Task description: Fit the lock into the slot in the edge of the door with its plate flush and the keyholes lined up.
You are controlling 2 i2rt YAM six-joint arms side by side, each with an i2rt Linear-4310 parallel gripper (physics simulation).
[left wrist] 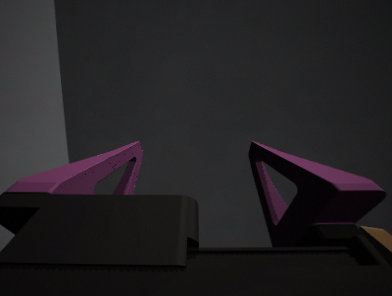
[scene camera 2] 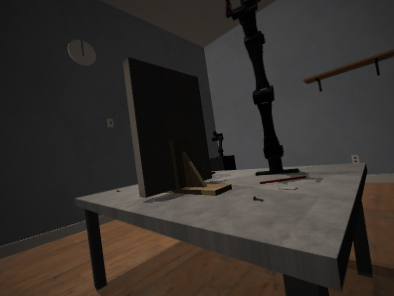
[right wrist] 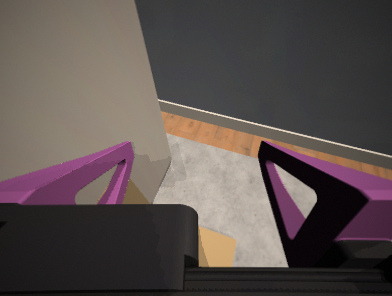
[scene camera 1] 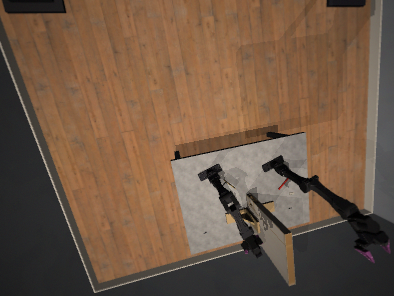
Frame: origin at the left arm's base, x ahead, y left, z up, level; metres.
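Where they show: left gripper, fingertip midpoint: (left wrist: 195, 147) (scene camera 1: 381, 257); right gripper, fingertip midpoint: (right wrist: 195, 148); left arm's base at its link origin: (scene camera 2: 276, 173) (scene camera 1: 272, 163); right arm's base at its link origin: (scene camera 1: 209, 172).
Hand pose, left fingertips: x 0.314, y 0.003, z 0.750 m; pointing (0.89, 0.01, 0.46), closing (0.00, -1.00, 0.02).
Note:
Things, the pixels of their top centre, and the offset from my left fingertips. Level surfaces: height alone.
- door at its top centre: (scene camera 2: 165, 70) (scene camera 1: 290, 260) dx +0.004, dy -0.366, dz -0.208 m
- small pale strip at its top centre: (scene camera 1: 227, 188) dx -0.329, dy -0.464, dz -0.724 m
- grey table at its surface level: dz -0.750 m
- red rod at its top centre: (scene camera 2: 282, 179) (scene camera 1: 285, 182) dx -0.096, dy +0.039, dz -0.744 m
- small pale piece at its top centre: (scene camera 2: 287, 187) (scene camera 1: 291, 193) dx +0.048, dy +0.062, dz -0.748 m
- dark screw at its top centre: (scene camera 2: 258, 196) (scene camera 1: 290, 208) dx +0.181, dy -0.005, dz -0.740 m
- small dark item at its top centre: (scene camera 2: 118, 190) (scene camera 1: 205, 233) dx -0.028, dy -0.815, dz -0.740 m
The door (scene camera 1: 274, 245) (scene camera 2: 165, 120) (right wrist: 70, 90) stands upright on the table, in wooden supports. A small pale strip (scene camera 1: 229, 184) lies beside the right arm in scene camera 1; I cannot tell whether it is the lock. The slot and keyholes cannot be made out. My left gripper (scene camera 1: 380, 254) (left wrist: 195, 147) is open and empty, high up and off to the right of the door in scene camera 1; its fingertips are cut off in scene camera 2. My right gripper (scene camera 1: 250, 254) (right wrist: 195, 148) is open and empty, close to the door's left side in scene camera 1.
The grey table (scene camera 1: 185, 200) (scene camera 2: 300, 215) (right wrist: 225, 190) carries a wooden support (scene camera 2: 205, 190) (right wrist: 217, 247), a red rod (scene camera 1: 283, 184) (scene camera 2: 282, 180), a small pale piece (scene camera 1: 291, 193) (scene camera 2: 288, 188) and a dark screw (scene camera 1: 290, 208) (scene camera 2: 258, 199). Another small dark item (scene camera 1: 205, 232) (scene camera 2: 118, 190) lies near the table's edge.

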